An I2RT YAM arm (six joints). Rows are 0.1 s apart.
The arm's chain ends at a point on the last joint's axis. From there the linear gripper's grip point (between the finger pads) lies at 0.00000 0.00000 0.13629 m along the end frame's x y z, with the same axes.
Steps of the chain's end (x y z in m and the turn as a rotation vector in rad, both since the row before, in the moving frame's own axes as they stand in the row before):
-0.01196 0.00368 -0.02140 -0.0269 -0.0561 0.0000
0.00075 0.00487 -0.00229 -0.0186 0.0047 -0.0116
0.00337 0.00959 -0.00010 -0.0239 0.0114 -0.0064
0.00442 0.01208 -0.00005 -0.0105 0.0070 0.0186
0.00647 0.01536 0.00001 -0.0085 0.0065 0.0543
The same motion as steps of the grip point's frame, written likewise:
-0.01960 0.00734 -0.02166 -0.0269 -0.0561 0.0000
0.00141 0.00740 -0.00232 -0.0186 0.0047 -0.0116
0.00493 0.01284 -0.00015 -0.0239 0.0114 -0.0064
0.00536 0.01352 -0.00006 -0.0105 0.0070 0.0186
0.00732 0.01654 0.00000 -0.0085 0.0065 0.0543

